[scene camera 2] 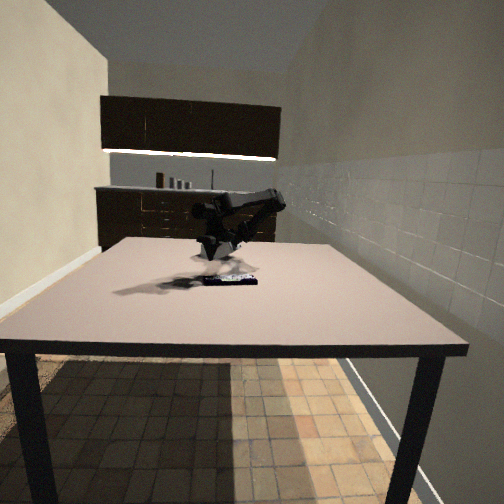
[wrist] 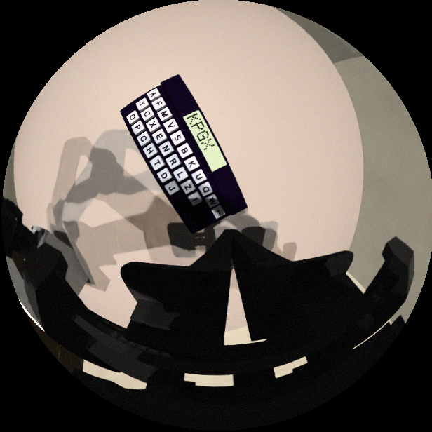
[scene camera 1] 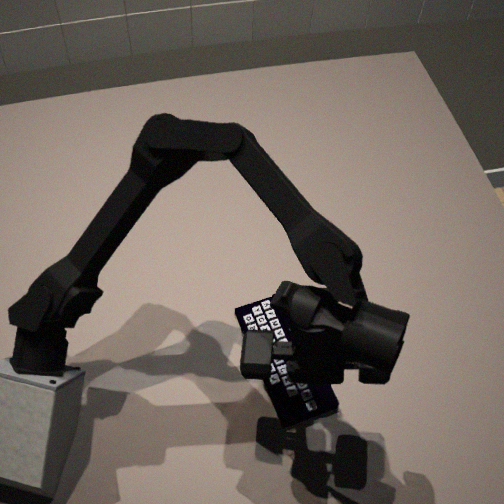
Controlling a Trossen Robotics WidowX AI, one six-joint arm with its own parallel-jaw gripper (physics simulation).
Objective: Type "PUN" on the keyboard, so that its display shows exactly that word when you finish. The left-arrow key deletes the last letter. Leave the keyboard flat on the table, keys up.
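The dark keyboard [scene camera 1: 290, 410] [scene camera 2: 231, 282] [wrist: 230, 192] lies flat on the table, keys up. Its green display [wrist: 216, 159] reads "KPGX" in the wrist view. There, the P key [wrist: 137, 127], U key [wrist: 198, 176] and N key [wrist: 165, 148] show clearly. The left-arrow key [wrist: 218, 211] is at the near end, partly in shadow. My gripper [scene camera 2: 210, 258] [wrist: 229, 234] is shut and empty, with its tips raised above the keyboard and apart from it. In the wrist view the tips appear just beyond the arrow-key end. In scene camera 1 the hand hides the display and several keys.
The table [scene camera 1: 425, 200] [scene camera 2: 300, 320] carries the arm's pale base block [scene camera 1: 30, 430] at the left in scene camera 1. Shadows of the arm fall across the table beside the keyboard and over its near-end keys. A kitchen counter [scene camera 2: 120, 215] stands behind the table.
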